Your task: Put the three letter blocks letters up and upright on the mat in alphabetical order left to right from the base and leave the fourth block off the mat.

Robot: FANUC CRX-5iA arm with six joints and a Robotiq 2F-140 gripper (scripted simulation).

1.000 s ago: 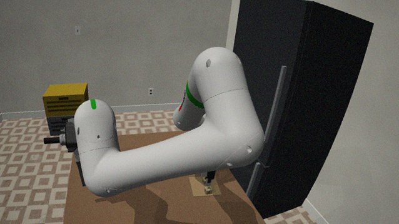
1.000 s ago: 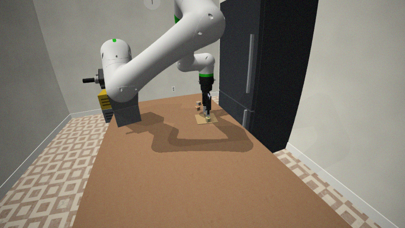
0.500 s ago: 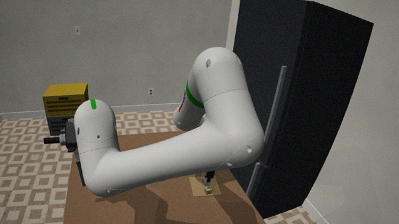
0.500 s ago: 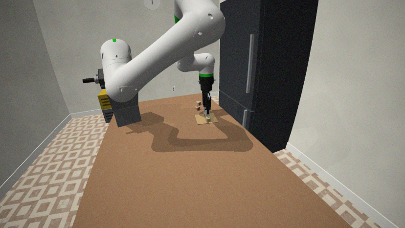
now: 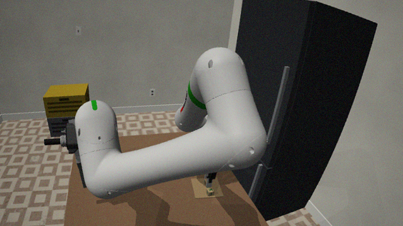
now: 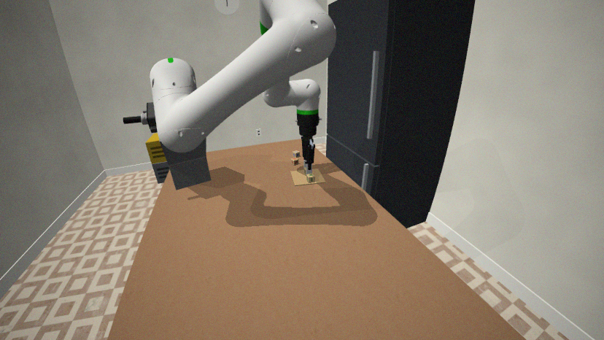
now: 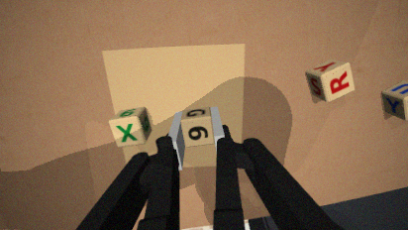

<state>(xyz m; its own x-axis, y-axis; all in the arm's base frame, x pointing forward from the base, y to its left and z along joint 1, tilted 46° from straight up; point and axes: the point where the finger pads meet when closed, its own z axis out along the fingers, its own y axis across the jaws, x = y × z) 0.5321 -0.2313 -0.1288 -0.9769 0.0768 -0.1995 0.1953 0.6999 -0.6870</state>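
Right now my hand is 20 mm above the block marked 9. The rest, counted from my hand: R block 140 mm to the left, 20 mm below; then tan mat 40 mm below, 20 mm to the right, 10 mm behind; then X block 60 mm to the right, 20 mm below, 20 mm behind.
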